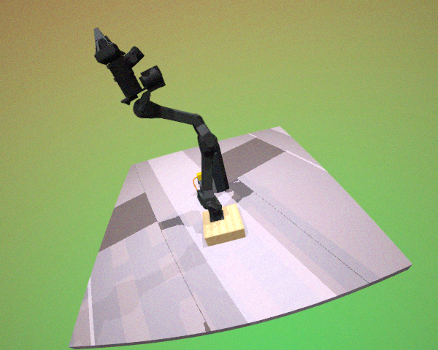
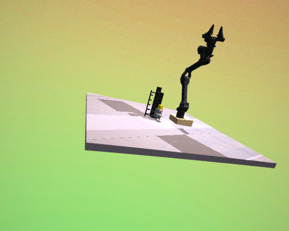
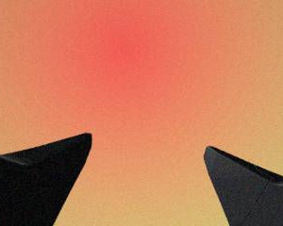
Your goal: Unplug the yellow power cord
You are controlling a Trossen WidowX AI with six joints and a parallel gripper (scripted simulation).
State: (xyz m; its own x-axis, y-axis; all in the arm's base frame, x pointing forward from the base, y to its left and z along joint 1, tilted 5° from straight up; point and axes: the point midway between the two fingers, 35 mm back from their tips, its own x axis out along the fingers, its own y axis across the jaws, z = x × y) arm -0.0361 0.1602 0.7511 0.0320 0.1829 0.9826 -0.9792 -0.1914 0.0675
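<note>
The yellow plug is 71 cm below my gripper tip, 22 cm ahead of it and 14 cm to the right of it.
</note>
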